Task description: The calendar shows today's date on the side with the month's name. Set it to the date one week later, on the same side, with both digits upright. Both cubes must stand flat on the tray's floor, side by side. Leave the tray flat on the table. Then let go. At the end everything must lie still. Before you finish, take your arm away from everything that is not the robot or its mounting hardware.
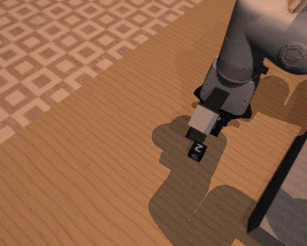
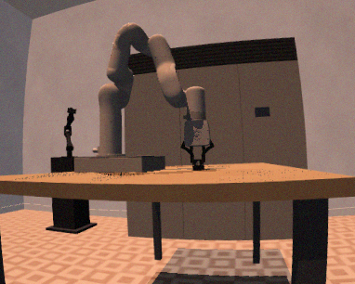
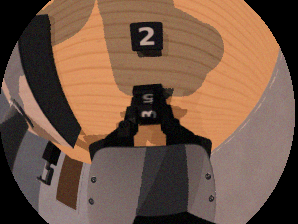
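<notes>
The black cube is 1 cm below my hand. Round my hand: black digit cube 9 cm to the left, 3 cm below, 1 cm behind.
</notes>
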